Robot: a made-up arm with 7 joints.
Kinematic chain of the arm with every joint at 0, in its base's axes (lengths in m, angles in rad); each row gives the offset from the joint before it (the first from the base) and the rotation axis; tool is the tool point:
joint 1: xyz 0 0 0 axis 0 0.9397 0.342
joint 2: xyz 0 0 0 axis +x
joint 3: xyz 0 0 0 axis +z
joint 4: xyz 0.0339 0 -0.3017 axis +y
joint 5: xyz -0.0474 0 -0.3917 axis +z
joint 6: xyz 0 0 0 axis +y
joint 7: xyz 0 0 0 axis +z
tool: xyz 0 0 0
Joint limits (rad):
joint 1: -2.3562..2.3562
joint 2: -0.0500..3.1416
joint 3: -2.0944..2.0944
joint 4: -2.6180..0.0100
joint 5: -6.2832..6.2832
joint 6: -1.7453..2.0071
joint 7: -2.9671..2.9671
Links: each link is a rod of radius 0.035 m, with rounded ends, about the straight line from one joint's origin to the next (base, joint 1, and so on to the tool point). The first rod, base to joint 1, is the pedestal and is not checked.
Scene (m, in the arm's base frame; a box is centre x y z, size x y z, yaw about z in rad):
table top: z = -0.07
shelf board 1: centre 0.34 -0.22 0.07 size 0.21 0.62 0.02 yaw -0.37
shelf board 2: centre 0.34 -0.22 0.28 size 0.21 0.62 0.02 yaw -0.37
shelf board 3: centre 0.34 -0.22 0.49 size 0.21 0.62 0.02 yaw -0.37
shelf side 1: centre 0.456 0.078 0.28 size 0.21 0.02 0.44 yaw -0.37
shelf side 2: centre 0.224 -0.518 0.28 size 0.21 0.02 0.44 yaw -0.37
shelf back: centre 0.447 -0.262 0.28 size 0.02 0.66 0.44 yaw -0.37
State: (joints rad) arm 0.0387 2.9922 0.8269 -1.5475 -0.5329 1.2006 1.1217
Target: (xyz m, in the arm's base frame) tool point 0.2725 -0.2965 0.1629
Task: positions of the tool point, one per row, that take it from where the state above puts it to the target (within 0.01 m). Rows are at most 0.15 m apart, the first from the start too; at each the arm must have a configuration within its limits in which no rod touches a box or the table.
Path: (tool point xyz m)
1: 0.2171 -0.2155 0.4017
2: 0.1261 -0.1821 0.3900
3: 0.1291 -0.2287 0.2782
4: 0.1205 -0.2376 0.1629
5: 0.1958 -0.2695 0.1723
6: 0.2725 -0.2965 0.1629

